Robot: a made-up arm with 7 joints. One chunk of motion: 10 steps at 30 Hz.
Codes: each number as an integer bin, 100 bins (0 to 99) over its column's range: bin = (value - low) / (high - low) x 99, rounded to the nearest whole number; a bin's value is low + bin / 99 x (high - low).
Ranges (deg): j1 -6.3..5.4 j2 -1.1..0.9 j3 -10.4..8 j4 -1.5..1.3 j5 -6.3..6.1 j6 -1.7..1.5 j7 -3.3..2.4
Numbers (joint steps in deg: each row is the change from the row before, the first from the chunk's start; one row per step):
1: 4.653 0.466 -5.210 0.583 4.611 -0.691 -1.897
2: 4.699 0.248 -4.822 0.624 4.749 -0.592 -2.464
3: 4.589 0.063 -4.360 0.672 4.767 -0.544 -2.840
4: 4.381 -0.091 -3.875 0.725 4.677 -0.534 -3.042
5: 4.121 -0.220 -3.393 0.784 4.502 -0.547 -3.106
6: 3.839 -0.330 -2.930 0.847 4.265 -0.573 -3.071
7: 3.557 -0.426 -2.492 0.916 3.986 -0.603 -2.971
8: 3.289 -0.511 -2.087 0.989 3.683 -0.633 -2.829
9: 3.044 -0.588 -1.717 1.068 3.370 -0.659 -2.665
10: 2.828 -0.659 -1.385 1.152 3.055 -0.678 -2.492
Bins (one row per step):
1: 93 78 28 74 87 31 24
2: 93 67 30 75 88 34 15
3: 92 58 32 77 88 36 8
4: 90 50 35 79 88 36 4
5: 88 44 38 81 86 36 3
6: 86 38 40 83 84 35 4
7: 83 33 43 85 82 34 6
8: 81 29 45 88 80 33 8
9: 79 25 47 91 77 32 11
10: 77 22 49 94 75 32 14

